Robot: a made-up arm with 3 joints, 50 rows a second.
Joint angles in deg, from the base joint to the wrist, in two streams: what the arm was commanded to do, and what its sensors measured. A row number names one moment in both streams.
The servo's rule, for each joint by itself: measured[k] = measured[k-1] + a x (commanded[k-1-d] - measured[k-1]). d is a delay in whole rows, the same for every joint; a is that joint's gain. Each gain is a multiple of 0.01, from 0.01 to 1. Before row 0 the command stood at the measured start. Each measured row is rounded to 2 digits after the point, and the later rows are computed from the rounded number. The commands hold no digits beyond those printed.
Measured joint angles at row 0:
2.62, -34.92, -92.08
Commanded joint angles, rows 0 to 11:
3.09, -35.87, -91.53
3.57, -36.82, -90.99
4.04, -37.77, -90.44
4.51, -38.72, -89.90
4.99, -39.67, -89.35
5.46, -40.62, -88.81
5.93, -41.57, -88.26
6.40, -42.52, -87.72
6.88, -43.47, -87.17
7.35, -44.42, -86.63
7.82, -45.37, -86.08
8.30, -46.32, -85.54
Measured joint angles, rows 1 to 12:
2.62, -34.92, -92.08
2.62, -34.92, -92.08
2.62, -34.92, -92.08
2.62, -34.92, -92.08
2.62, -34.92, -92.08
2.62, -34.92, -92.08
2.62, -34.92, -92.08
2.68, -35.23, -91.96
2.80, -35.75, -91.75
2.96, -36.42, -91.46
3.16, -37.18, -91.12
3.40, -38.00, -90.73
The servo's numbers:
d 7
a 0.13 0.33 0.22

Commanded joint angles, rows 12 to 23:
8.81, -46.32, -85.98
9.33, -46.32, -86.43
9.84, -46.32, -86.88
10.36, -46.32, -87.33
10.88, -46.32, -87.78
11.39, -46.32, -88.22
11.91, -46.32, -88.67
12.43, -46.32, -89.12
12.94, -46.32, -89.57
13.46, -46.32, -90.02
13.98, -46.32, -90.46
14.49, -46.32, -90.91
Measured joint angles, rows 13 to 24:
3.67, -38.86, -90.31
3.96, -39.75, -89.86
4.28, -40.66, -89.39
4.62, -41.59, -88.90
4.97, -42.52, -88.40
5.34, -43.46, -87.89
5.72, -44.40, -87.37
6.12, -45.03, -87.06
6.54, -45.46, -86.92
6.97, -45.74, -86.91
7.41, -45.93, -87.00
7.86, -46.06, -87.17

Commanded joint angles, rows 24 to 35:
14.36, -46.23, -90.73
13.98, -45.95, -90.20
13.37, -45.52, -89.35
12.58, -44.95, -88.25
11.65, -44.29, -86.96
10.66, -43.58, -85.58
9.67, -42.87, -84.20
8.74, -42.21, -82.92
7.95, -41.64, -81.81
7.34, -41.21, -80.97
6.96, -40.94, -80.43
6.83, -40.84, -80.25
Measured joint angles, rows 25 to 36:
8.32, -46.15, -87.40
8.79, -46.21, -87.68
9.26, -46.25, -88.00
9.74, -46.27, -88.35
10.22, -46.29, -88.72
10.71, -46.30, -89.10
11.20, -46.31, -89.50
11.61, -46.28, -89.77
11.92, -46.17, -89.86
12.11, -45.96, -89.75
12.17, -45.63, -89.42
12.10, -45.19, -88.88

